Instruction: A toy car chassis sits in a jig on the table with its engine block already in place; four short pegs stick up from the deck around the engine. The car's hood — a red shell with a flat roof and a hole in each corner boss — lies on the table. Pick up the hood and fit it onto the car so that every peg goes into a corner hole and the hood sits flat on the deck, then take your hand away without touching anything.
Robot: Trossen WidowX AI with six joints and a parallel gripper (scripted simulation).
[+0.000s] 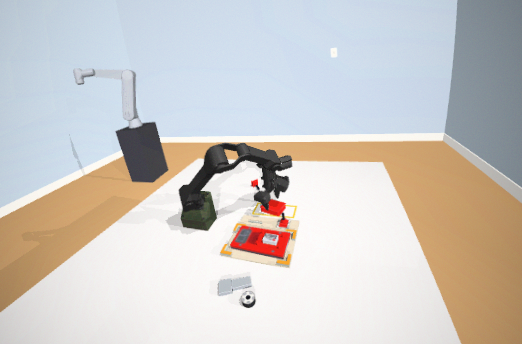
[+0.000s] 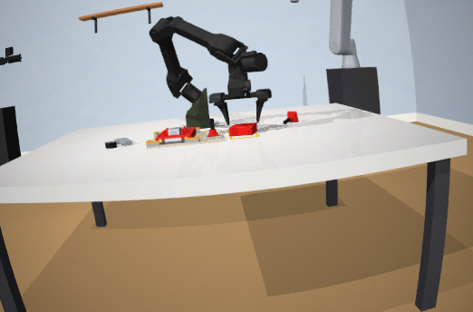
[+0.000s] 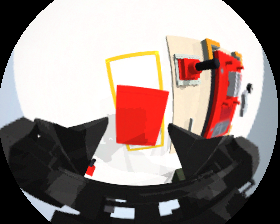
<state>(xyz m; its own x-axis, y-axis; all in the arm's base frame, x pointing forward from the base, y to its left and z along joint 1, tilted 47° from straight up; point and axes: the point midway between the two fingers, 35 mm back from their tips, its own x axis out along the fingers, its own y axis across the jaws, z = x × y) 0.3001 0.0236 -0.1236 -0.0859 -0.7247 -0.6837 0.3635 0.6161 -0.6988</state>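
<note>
Now: gripper tip 10 mm above the red hood. From my gripper tip the other things lie so: grey engine block (210 mm to the right, 30 mm ahead); small wheel (430 mm to the right, 20 mm below, 10 mm behind).
</note>
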